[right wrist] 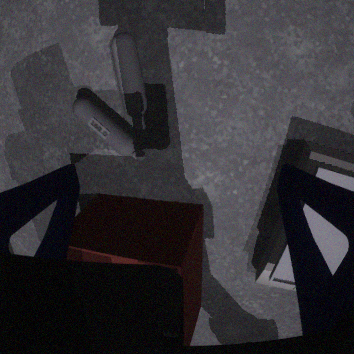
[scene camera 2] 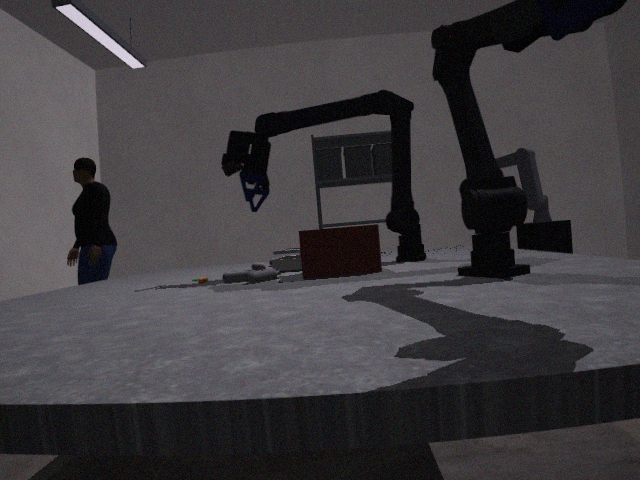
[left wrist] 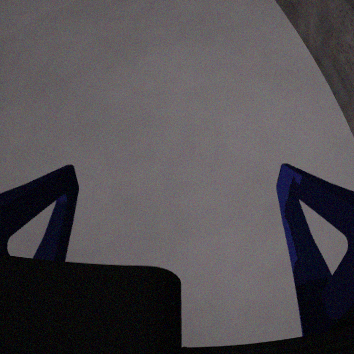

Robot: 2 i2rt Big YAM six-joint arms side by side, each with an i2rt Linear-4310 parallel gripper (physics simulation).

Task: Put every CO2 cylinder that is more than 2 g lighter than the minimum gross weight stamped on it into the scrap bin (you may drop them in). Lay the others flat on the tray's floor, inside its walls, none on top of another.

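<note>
Two grey CO2 cylinders lie close together in the right wrist view: one upper cylinder points down the picture, and a slanted cylinder carries a small label, too small to read. Grey cylinders also show low on the table in scene camera 2. The red scrap bin stands beside them; its inside is hidden. My right gripper is open and empty, high above the table. My left gripper is open and empty, away from the cylinders. The tray cannot be told for certain.
A dark-walled object with pale parts inside lies at the right of the right wrist view, partly behind a finger. A small orange object lies left of the cylinders. The table edge crosses the front. A person stands behind.
</note>
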